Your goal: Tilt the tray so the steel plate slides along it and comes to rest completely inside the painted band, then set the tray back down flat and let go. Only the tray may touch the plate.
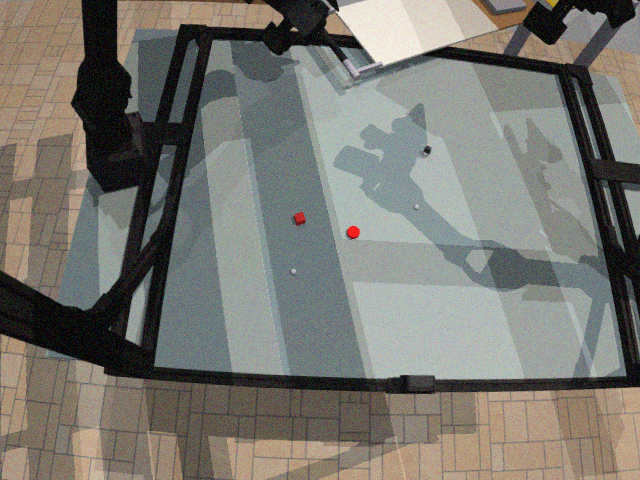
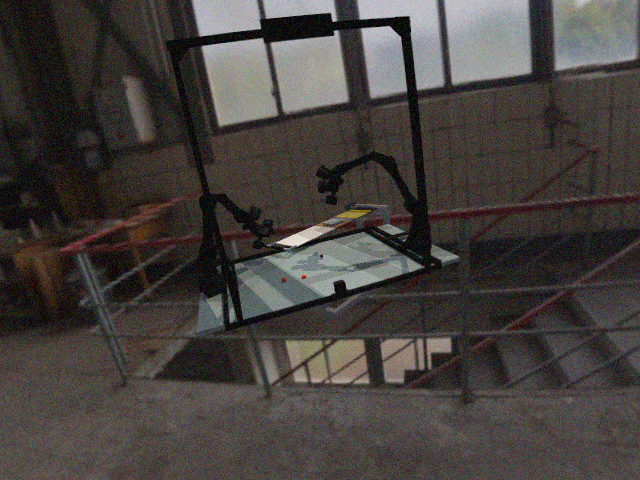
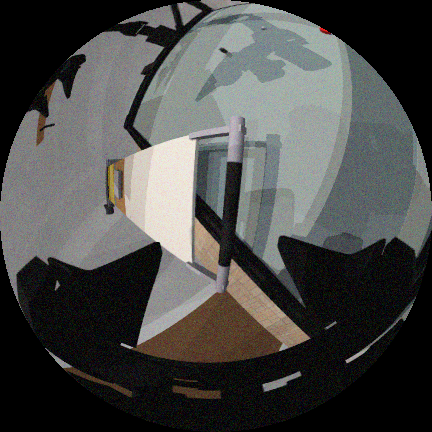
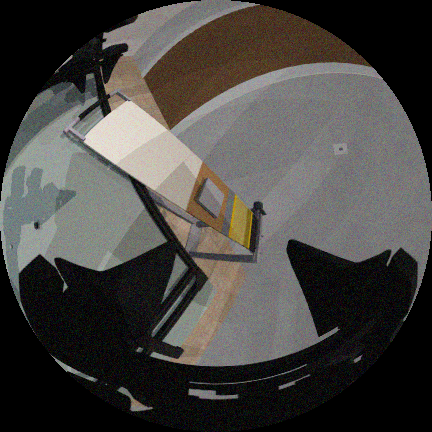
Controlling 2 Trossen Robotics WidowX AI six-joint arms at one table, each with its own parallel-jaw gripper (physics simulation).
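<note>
The long tray [image 1: 398, 31] [image 2: 305, 237] [image 3: 170, 195] [image 4: 130, 140] has a cream deck, an orange-brown section and a yellow band [image 2: 356, 213] [image 4: 241, 220] near its far end. The grey steel plate [image 1: 504, 4] [image 3: 118, 182] [image 4: 210, 196] lies on the orange-brown section, apart from the yellow band. The tray's exact tilt is unclear. Its black-and-grey handle [image 1: 341, 51] [image 3: 231, 210] is at the near end. My left gripper [image 1: 306, 21] [image 2: 263, 236] [image 3: 220, 245] is open close by the handle, not gripping it. My right gripper [image 2: 328, 188] [image 4: 233, 246] is open and empty above the tray's far half.
A red cube [image 1: 299, 218], a red disc [image 1: 353, 232], two small white balls [image 1: 293, 271] [image 1: 416, 206] and a small black block [image 1: 427, 150] are on the table. The table's black frame [image 1: 258, 381] runs around it. A grey support [image 4: 192, 242] shows under the tray's far end.
</note>
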